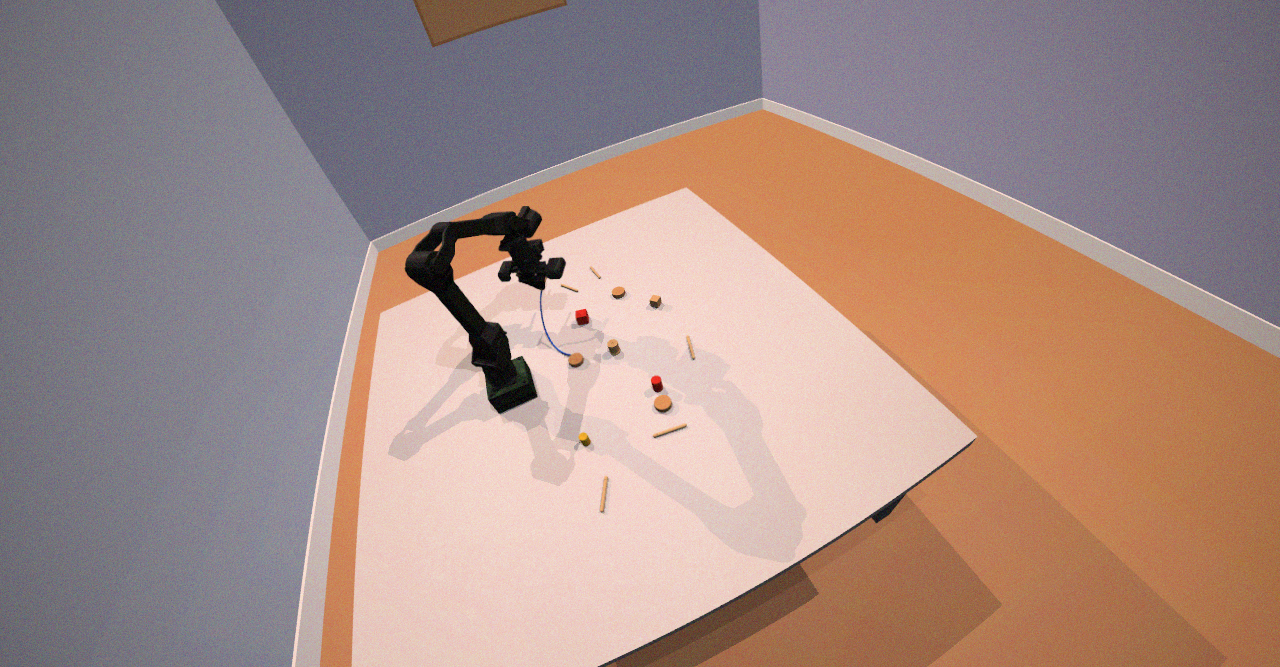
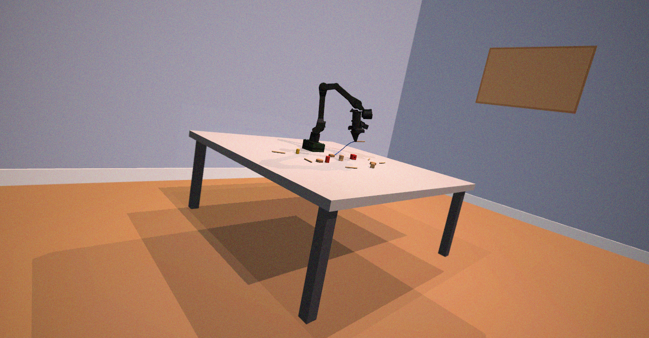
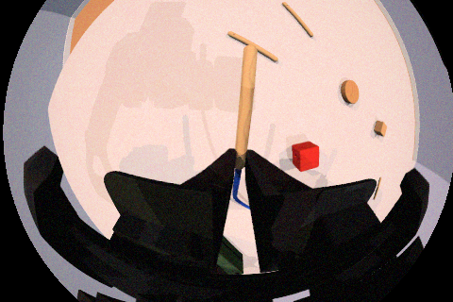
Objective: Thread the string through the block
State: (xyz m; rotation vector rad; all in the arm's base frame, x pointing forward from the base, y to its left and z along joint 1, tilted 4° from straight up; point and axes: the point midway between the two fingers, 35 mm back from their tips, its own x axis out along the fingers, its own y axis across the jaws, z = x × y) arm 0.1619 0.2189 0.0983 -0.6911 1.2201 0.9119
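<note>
Now: the small wooden block 28 cm ahead of my gripper tip, 12 cm to the right of it and 9 cm below it. Also, from my gripper tip: round wooden button 2 cm ahead, 21 cm to the right, 10 cm below; then thin wooden stick 1 cm ahead, 1 cm to the left; then red block 8 cm ahead, 7 cm to the right, 9 cm below.
</note>
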